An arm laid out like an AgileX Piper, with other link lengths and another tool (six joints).
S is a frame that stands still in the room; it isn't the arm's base.
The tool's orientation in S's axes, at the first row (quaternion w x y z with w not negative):
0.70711 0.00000 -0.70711 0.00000
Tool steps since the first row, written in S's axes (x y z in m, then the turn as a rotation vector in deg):
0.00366 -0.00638 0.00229 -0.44 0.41 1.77
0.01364 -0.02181 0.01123 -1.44 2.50 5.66
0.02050 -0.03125 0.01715 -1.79 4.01 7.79
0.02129 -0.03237 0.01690 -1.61 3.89 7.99
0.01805 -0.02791 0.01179 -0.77 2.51 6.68
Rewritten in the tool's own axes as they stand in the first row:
0.00229 -0.00638 -0.00366 1.77 0.41 0.44
0.01123 -0.02181 -0.01364 5.66 2.50 1.44
0.01715 -0.03125 -0.02050 7.79 4.01 1.79
0.01690 -0.03237 -0.02129 7.99 3.89 1.61
0.01179 -0.02791 -0.01805 6.68 2.51 0.77

